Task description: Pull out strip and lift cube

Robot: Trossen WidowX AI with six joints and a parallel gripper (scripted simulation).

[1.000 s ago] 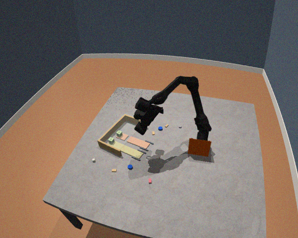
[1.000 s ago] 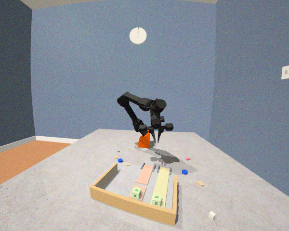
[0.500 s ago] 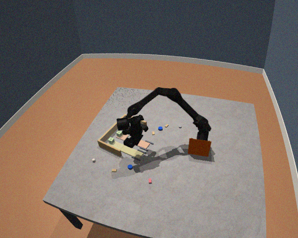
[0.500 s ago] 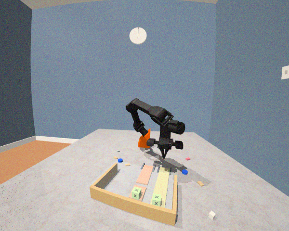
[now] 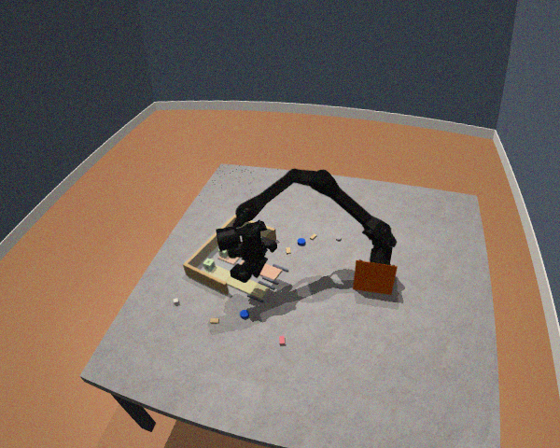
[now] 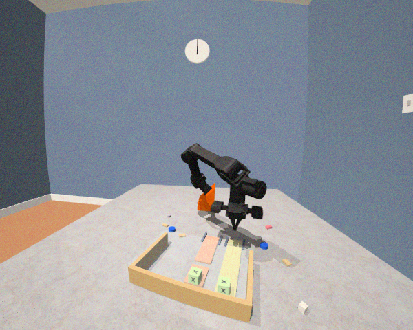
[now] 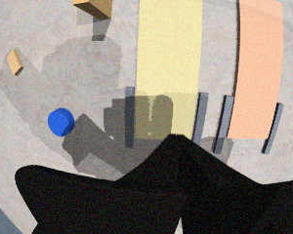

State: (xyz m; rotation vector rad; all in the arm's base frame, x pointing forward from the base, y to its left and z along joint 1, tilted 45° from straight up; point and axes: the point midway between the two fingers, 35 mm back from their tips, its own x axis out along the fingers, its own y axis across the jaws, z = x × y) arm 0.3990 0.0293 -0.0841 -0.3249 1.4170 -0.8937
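The pink block lies 12 cm behind my gripper tip, 20 cm to the left of it and 6 cm below it.
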